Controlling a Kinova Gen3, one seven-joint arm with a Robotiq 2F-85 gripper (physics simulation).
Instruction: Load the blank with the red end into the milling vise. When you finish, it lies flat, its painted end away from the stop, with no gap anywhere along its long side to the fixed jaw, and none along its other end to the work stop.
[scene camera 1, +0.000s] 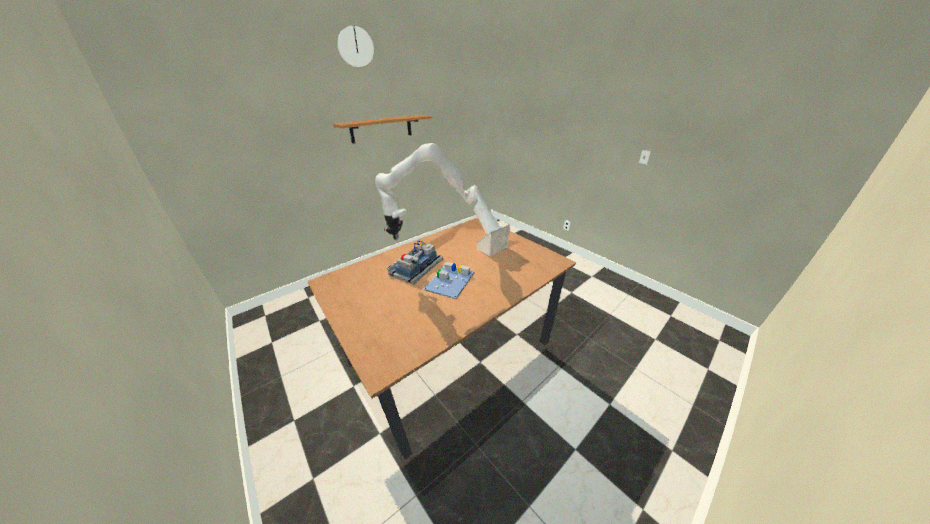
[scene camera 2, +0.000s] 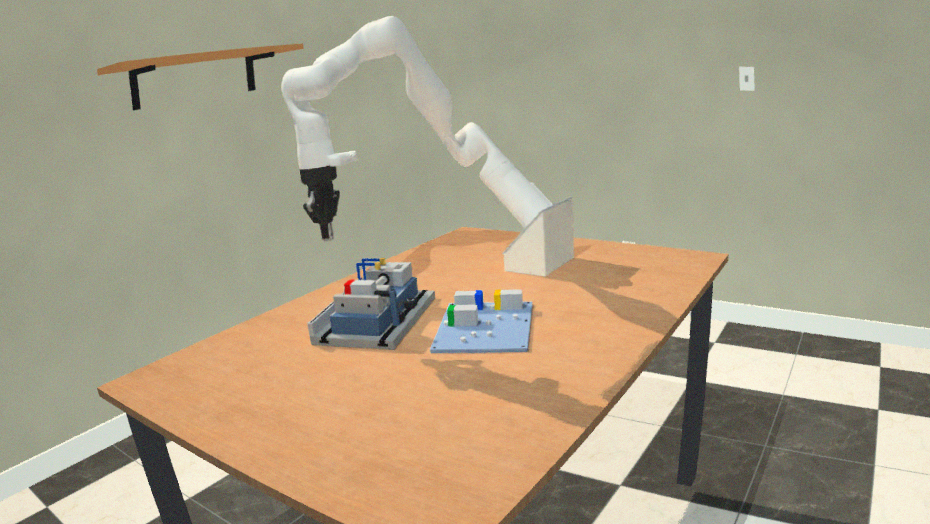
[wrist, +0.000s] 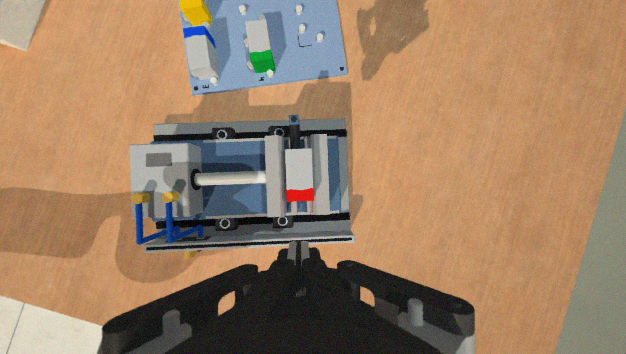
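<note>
The blank with the red end lies between the jaws of the milling vise. In the wrist view it looks flat, its red end away from the work stop. Its plain end appears to meet the stop's black rod. Its long side appears to lie along the fixed jaw, with no gap that I can make out. The moving jaw is close on its other side. My gripper is shut and empty, above and apart from the vise.
A grey housing with blue handles stands at the vise's screw end. Beside the vise, a blue pegged board holds a green-ended block, a blue-ended block and a yellow-ended block.
</note>
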